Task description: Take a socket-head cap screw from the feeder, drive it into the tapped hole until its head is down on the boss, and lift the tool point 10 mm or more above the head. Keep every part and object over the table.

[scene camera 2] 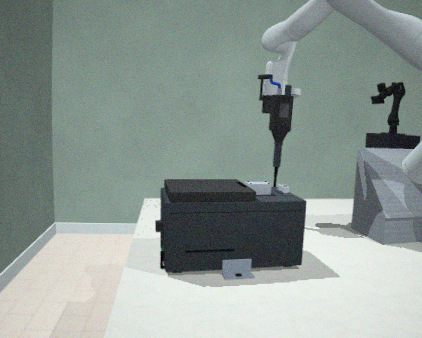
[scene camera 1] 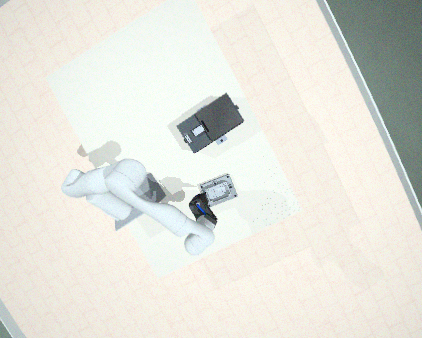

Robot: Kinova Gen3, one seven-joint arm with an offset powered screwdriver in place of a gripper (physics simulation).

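Note:
The feeder is a dark box with a raised black lid and small white parts on top. A grey metal housing with a rim and corner holes lies apart from it on the table; in scene camera 2 it is hidden behind the feeder. My black screwdriver points down, close to upright. From above, its body covers the housing's edge nearest the arm. In scene camera 2 its thin bit runs down behind the feeder's top, so the tip is hidden. The tapped hole and any screw on the bit cannot be made out.
A small grey bracket stands at the feeder's side. The white arm reaches over the table. A grey pedestal carries a small black jointed device.

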